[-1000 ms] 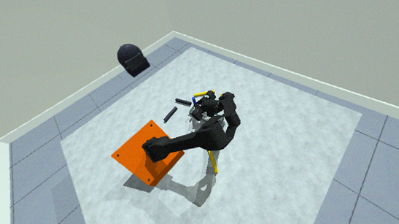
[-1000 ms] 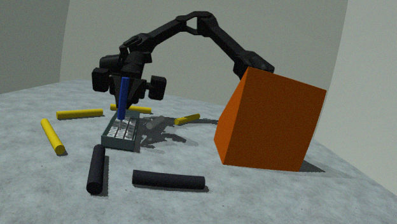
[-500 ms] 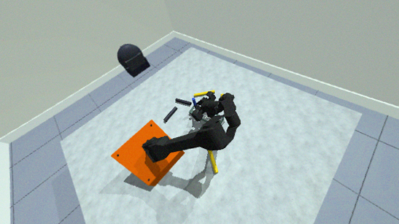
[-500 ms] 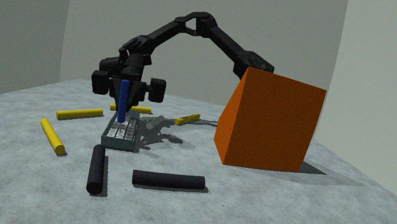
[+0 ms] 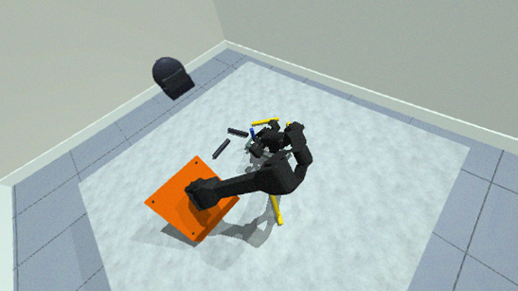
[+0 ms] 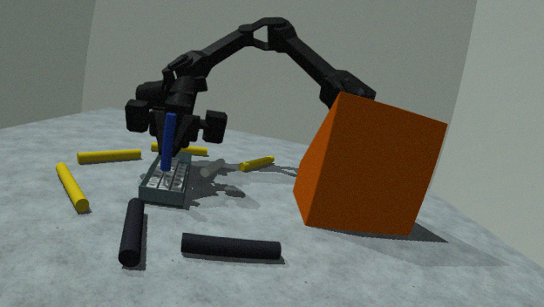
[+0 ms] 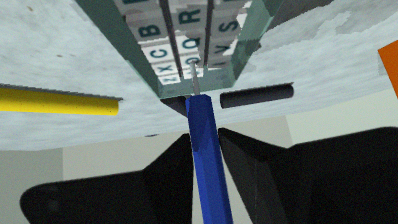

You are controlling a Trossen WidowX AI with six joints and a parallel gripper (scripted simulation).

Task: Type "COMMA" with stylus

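Now: gripper tip 1 cm above the blue stylus. Also, from my gripper tip: white rod: 17 cm to the right, 6 cm below, 4 cm behind; then grey stylus tip: 5 cm below.
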